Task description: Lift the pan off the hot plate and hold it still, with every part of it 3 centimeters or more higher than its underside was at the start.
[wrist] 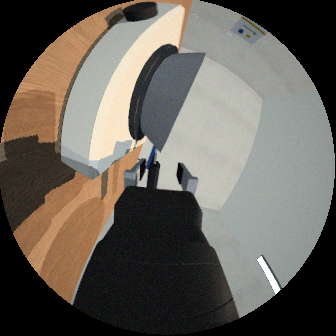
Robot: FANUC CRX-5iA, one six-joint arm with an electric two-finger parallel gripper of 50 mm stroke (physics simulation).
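Places are measured from the arm's base along level axes (x back, y right, z up), in centimetres.
Pixels of known places: gripper, fingertip midpoint: (pixel 161 166).
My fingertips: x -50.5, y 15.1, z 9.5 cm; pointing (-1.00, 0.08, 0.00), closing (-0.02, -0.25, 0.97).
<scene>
Behind a point stands the place of what it marks.
The grey pan (pixel 170 90) @(x -45.1, y 5.7, z 7.0 cm) sits on the dark round heating disc of the hot plate (pixel 95 90) @(x -41.8, y 8.1, z 2.0 cm), in the upper middle of the wrist view. Its underside meets the disc, and the inside of the pan is hidden. Its black handle (pixel 153 176) @(x -52.3, y 18.1, z 9.1 cm) points down the view toward my gripper. My gripper (pixel 161 166) @(x -50.5, y 15.1, z 9.5 cm) is open. The handle shows between its two fingers, much closer to the left finger than to the right one, and is not clamped.
The hot plate's black knob (pixel 141 11) is at the top. The wooden table (pixel 35 105) runs along the left, with dark shadows on it. Part of a blue object (pixel 151 157) shows behind the handle. A pale wall with a small poster (pixel 248 31) is at the right.
</scene>
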